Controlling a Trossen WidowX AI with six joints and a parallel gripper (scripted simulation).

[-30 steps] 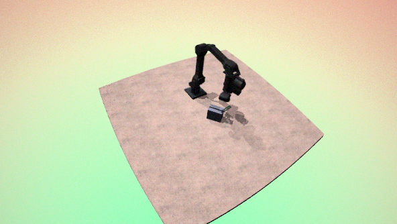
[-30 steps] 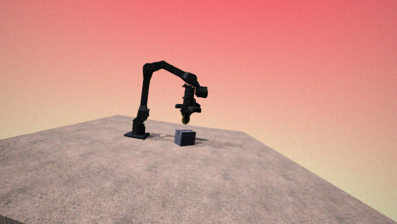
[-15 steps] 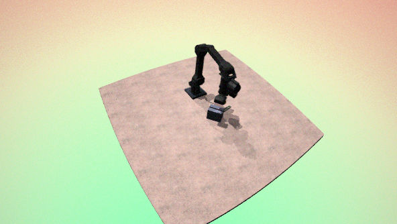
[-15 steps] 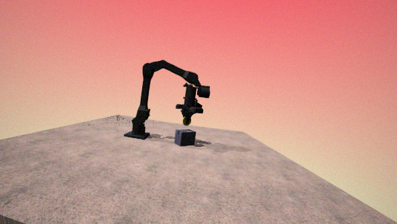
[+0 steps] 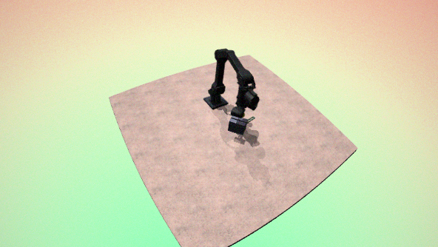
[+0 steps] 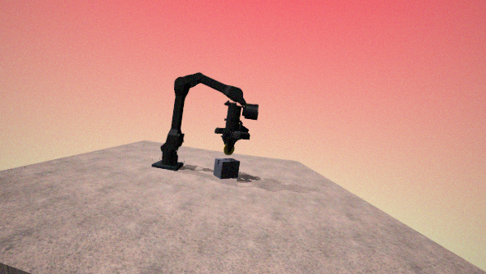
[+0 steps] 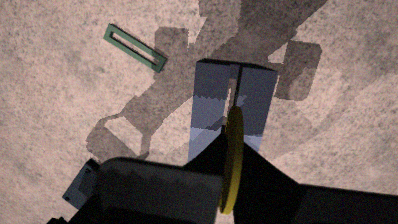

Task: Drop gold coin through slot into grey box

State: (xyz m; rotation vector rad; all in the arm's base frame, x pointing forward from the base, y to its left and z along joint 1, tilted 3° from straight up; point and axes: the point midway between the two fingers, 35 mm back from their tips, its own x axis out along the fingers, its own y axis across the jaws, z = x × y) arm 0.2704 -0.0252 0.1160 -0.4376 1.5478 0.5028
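The gold coin lies 20 mm above my gripper tip.
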